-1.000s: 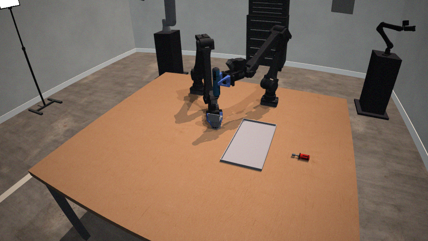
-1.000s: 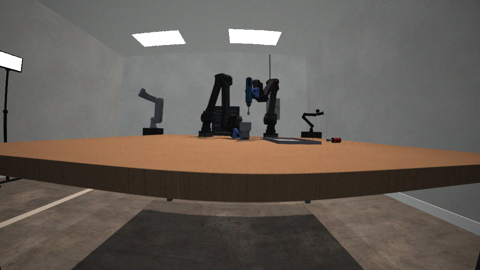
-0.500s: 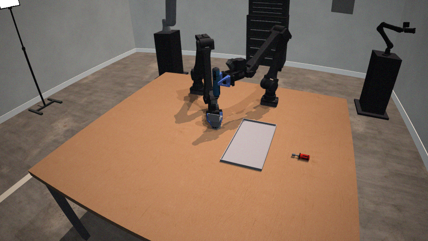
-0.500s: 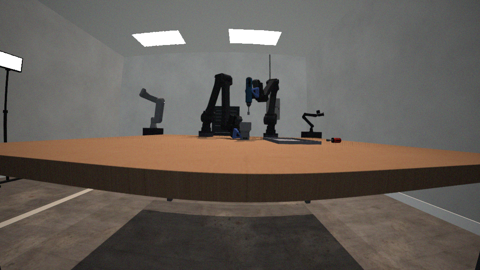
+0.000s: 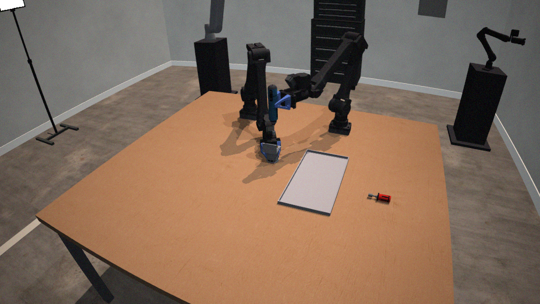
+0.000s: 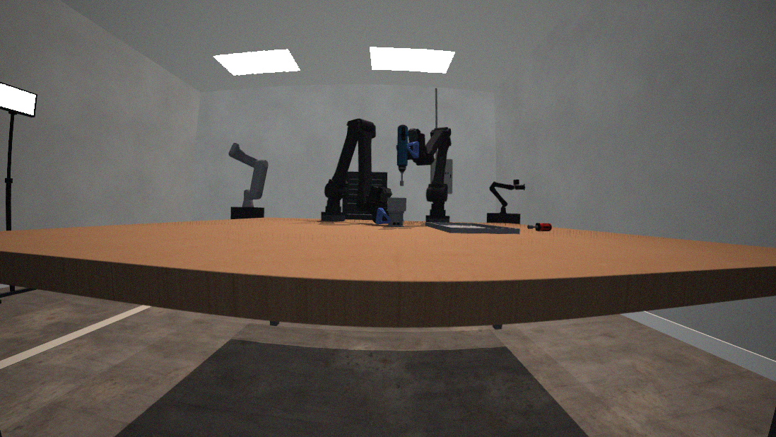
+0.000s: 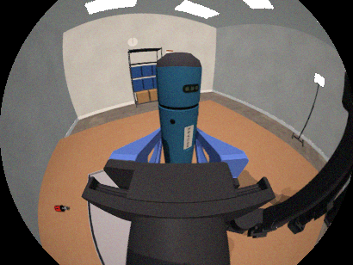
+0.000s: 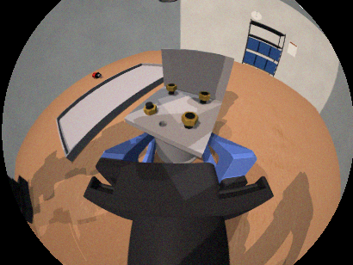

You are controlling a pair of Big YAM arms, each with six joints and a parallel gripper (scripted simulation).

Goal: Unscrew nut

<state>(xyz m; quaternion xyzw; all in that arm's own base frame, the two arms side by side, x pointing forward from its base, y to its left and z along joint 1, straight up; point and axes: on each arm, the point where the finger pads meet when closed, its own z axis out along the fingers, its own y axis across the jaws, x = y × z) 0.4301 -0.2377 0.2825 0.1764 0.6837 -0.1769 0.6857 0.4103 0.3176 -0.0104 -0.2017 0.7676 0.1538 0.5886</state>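
Now: the joint module 1 cm above my right hand. Also, from my right hand: flat grey tray 8 cm ahead, 25 cm to the left, 2 cm below; red-handled tool 13 cm ahead, 54 cm to the left, 1 cm below; grey bracket 5 cm above.
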